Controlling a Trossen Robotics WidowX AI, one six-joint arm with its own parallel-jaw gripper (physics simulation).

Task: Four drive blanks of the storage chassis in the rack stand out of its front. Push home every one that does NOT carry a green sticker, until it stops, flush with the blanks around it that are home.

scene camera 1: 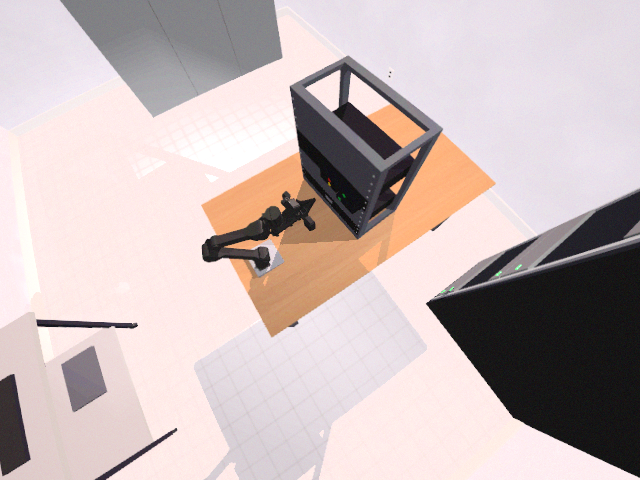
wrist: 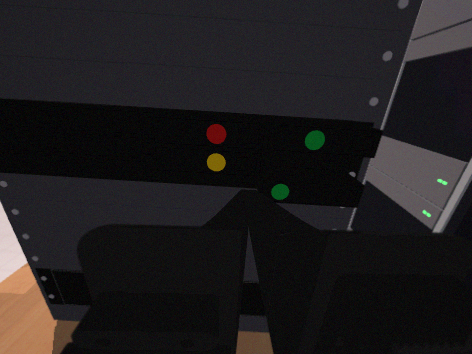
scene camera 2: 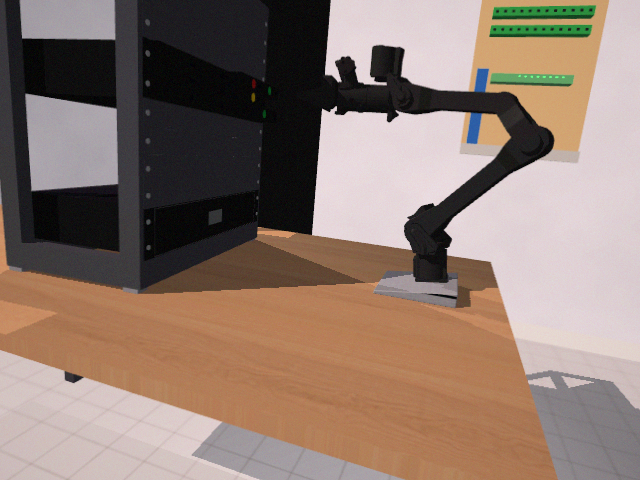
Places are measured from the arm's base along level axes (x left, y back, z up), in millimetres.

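Where they show: gripper, fingertip midpoint: point(scene camera 1: 315, 199) point(wrist: 247, 197) point(scene camera 2: 297, 95); arm's base at its link origin: point(scene camera 1: 262, 263) point(scene camera 2: 431, 278).
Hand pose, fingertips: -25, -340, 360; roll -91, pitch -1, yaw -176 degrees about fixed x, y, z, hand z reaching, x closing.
Observation:
Each offset is from my fingertips to the top centre of the thing, as dx, dy, dz. "*": to the spot under its first point. Level surfaces: height alone.
The storage chassis @(* +210, -123, -7) point(scene camera 1: 311, 152) point(scene camera 2: 191, 77) point(wrist: 100, 140) is a black band across the rack's front. In the wrist view, a red sticker @(+32, -93, +25) point(wrist: 216, 134) sits above a yellow sticker @(+32, -93, -3) point(wrist: 216, 162) near its middle. Two green stickers, an upper one @(* -63, -97, +16) point(wrist: 315, 140) and a lower one @(* -37, -96, -41) point(wrist: 280, 191), are on blanks at the right that stand out. The right outline is stepped; the dark blank edges are hard to tell apart. My gripper point(scene camera 1: 314, 200) point(wrist: 247, 197) is shut and empty. Its tips point at the rack, overlapping the chassis's lower edge, left of the lower green sticker. Contact cannot be told.
The rack point(scene camera 1: 393, 94) point(scene camera 2: 129, 155) stands on the wooden table @(dz -381) point(scene camera 1: 305, 279) point(scene camera 2: 310, 361). A lower black unit @(* +233, -134, -282) point(scene camera 2: 180, 227) point(wrist: 72, 290) sits near the rack's bottom. A large black cabinet point(scene camera 1: 542, 351) stands beyond the table, and a grey cabinet point(scene camera 1: 196, 46) stands at the back.

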